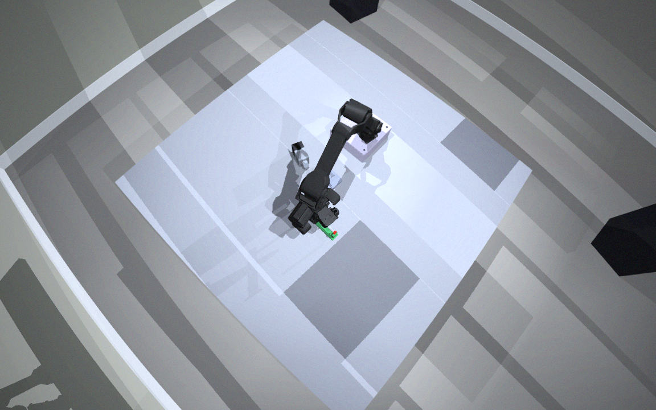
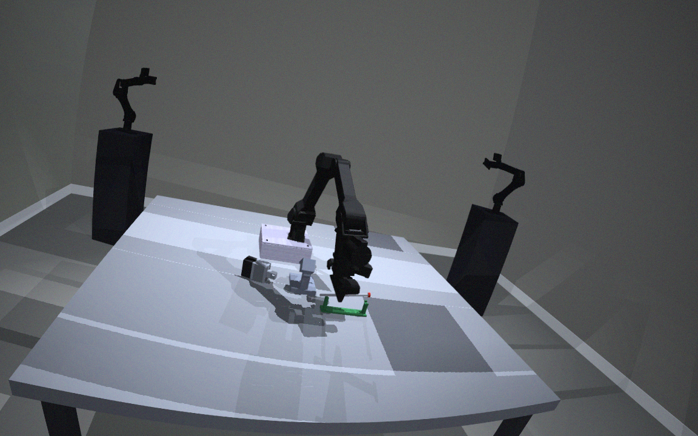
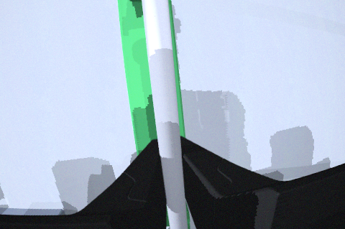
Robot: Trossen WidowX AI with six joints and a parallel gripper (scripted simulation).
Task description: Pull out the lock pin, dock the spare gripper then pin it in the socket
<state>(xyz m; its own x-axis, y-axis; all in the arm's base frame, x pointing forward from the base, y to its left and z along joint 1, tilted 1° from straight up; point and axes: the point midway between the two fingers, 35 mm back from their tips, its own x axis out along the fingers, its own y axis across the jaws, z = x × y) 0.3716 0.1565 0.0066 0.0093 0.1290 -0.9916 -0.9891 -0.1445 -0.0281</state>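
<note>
Right now my gripper tip is 2 cm to the right of the cradle, 1 cm past it and 1 cm above it. From my gripper tip the other things lie so: spare gripper (25 cm to the right, 11 cm behind, 1 cm below); then socket (11 cm to the right, 11 cm behind, 2 cm above).
</note>
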